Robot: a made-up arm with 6 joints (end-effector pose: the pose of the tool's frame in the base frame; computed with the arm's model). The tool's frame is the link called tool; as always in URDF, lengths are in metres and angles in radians. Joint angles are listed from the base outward.
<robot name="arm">
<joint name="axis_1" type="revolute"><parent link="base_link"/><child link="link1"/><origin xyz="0 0 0.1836"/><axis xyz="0 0 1"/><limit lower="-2.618" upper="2.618" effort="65" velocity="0.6"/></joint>
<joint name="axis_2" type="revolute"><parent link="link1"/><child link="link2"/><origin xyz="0 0 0"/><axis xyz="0.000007 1 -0.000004"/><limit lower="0" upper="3.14" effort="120" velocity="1.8"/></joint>
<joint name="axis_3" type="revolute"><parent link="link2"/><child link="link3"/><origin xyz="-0.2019 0 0.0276"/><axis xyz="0.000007 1 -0.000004"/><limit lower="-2.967" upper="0" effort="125" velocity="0.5"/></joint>
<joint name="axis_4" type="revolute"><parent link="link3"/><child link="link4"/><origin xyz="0.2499 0 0.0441"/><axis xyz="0.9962 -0.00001 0.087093"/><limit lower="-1.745" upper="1.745" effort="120" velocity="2.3"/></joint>
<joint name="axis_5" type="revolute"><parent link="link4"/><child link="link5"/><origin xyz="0 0 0"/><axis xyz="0.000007 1 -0.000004"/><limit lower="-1.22" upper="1.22" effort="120" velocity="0.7"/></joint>
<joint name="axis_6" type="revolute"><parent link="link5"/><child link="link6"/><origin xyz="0.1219 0 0.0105"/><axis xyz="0.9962 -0.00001 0.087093"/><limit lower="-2.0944" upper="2.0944" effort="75" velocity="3.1"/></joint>
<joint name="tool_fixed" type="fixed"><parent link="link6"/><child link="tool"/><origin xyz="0 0 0" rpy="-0.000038 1.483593 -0.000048"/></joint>
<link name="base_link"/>
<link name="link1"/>
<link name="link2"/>
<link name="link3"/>
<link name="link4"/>
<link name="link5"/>
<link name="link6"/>
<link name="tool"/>
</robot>
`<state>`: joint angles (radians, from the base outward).
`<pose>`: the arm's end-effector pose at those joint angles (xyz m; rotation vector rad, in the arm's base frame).
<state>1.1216 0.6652 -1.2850 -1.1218 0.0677 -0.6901</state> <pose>0.0638 0.1149 0.5875 -0.9003 0.1528 -0.6692</pose>
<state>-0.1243 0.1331 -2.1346 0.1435 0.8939 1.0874</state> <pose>-0.2927 0.0503 0.5597 0.1434 0.3795 1.0604</pose>
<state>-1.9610 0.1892 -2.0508 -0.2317 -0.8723 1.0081</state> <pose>0.1799 0.3809 0.5151 -1.3137 -0.0495 -1.0594</pose>
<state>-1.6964 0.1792 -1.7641 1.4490 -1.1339 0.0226</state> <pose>-0.0765 0.2717 0.5463 -0.2432 -1.1236 -0.1424</pose>
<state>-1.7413 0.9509 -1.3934 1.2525 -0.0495 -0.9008</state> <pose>-0.0423 -0.2126 0.5742 0.9832 0.5153 -1.2815</pose>
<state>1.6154 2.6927 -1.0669 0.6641 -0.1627 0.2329</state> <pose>0.0013 0.2438 -0.1258 -1.0492 2.8011 0.1821</pose>
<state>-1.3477 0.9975 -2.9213 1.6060 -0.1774 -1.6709</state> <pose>-0.0795 0.2534 0.6967 -0.1290 -0.4880 -1.3462</pose>
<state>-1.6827 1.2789 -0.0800 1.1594 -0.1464 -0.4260</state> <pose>-0.0340 -0.1574 0.0627 2.5394 0.9181 -0.4893</pose>
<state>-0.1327 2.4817 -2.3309 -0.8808 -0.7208 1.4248</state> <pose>0.5288 -0.0079 0.3370 -0.0001 1.2266 0.7841</pose>
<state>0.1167 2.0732 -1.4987 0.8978 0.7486 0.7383</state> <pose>0.3996 0.1125 0.1606 -1.6376 -2.3939 -1.1751</pose>
